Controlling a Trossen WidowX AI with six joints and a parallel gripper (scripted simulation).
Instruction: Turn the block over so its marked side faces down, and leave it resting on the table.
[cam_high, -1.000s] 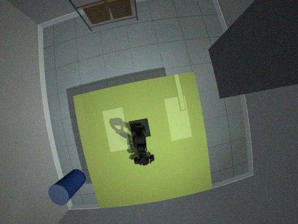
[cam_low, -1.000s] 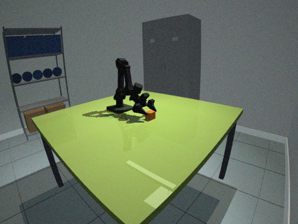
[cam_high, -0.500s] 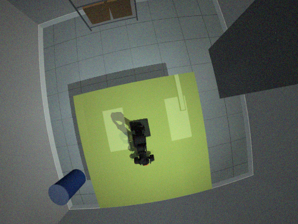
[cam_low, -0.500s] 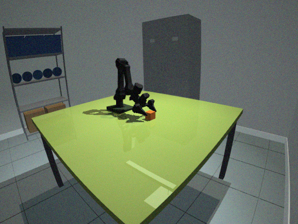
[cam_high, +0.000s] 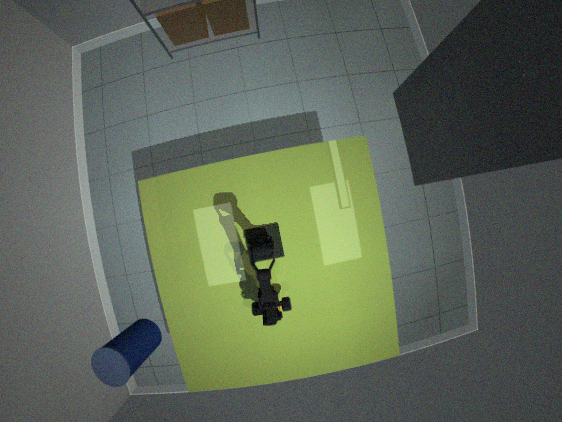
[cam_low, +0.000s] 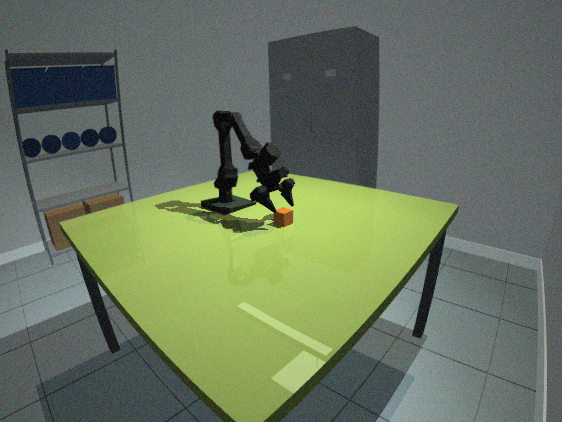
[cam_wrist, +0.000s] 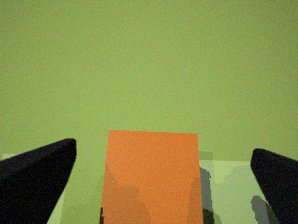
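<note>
My gripper tip is now 3 cm above the orange block and 2 cm past it.
</note>
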